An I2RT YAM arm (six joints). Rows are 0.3 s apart.
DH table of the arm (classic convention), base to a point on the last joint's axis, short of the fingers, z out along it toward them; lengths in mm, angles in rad. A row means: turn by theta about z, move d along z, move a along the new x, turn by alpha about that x. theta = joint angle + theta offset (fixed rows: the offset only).
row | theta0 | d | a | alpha
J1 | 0 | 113.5 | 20 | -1.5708
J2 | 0 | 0 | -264 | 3.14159
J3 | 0.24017 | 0 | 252.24 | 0
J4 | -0.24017 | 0 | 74 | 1.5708
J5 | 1.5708 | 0 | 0 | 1.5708
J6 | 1.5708 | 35.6 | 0 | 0
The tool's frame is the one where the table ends.
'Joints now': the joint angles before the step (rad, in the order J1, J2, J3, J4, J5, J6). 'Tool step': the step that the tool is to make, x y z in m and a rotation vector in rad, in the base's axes. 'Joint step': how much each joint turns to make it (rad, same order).
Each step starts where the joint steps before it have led.
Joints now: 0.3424 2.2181 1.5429 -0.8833 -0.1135 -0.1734
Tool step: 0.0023 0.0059 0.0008 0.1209 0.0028 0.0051
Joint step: 0.0018 0.0001 0.0001 0.0382 -0.1148 0.0003
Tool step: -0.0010 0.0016 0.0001 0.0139 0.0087 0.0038
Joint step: 0.0031 0.0001 0.0000 -0.0034 -0.0160 0.0001
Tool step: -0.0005 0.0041 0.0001 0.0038 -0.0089 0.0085
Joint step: 0.0097 -0.0002 -0.0002 0.0100 -0.0004 0.0012
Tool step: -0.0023 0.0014 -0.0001 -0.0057 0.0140 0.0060
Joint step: 0.0052 0.0002 0.0002 -0.0154 0.0004 -0.0009
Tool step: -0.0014 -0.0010 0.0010 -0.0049 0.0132 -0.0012
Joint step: -0.0011 -0.0022 0.0008 -0.0171 -0.0001 0.0001
